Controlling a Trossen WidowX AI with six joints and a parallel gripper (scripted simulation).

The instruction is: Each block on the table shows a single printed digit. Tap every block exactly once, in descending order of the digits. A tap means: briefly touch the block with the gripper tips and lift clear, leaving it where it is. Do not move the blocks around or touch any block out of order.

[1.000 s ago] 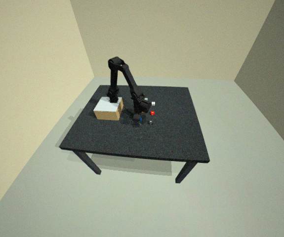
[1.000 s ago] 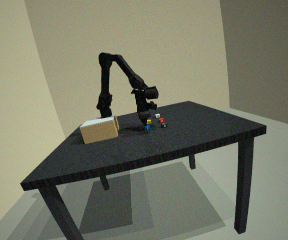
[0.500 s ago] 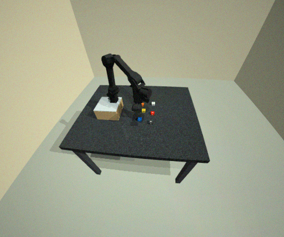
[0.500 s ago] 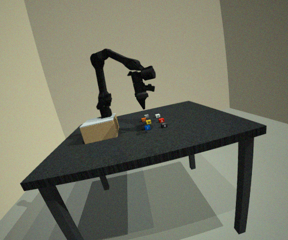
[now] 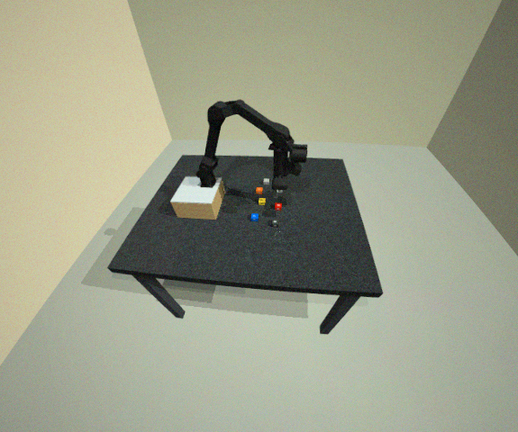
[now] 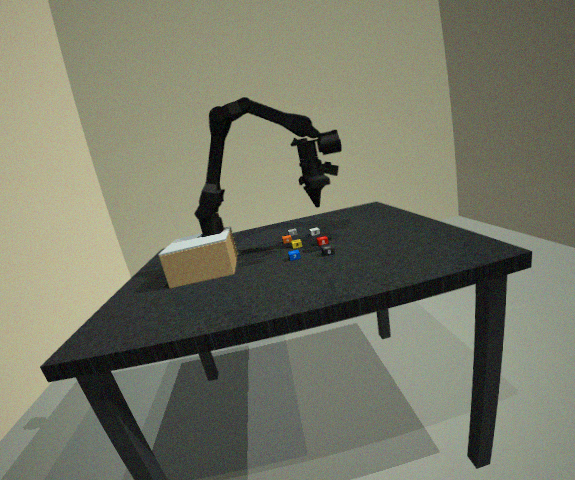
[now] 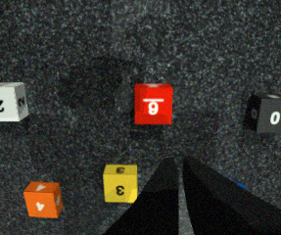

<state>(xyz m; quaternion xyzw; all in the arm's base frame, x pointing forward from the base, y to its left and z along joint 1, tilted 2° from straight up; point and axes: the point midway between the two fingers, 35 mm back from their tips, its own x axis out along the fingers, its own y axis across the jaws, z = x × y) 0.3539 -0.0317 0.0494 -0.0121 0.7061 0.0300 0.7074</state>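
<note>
Right now my gripper tip is 1 cm to the right of the red block and 11 cm above it. From my gripper tip the other things lie so: blue block (11 cm behind, 8 cm to the right, 11 cm below); then black block (1 cm behind, 10 cm to the right, 11 cm below); then yellow block marked 3 (9 cm behind, 3 cm to the left, 11 cm below).
</note>
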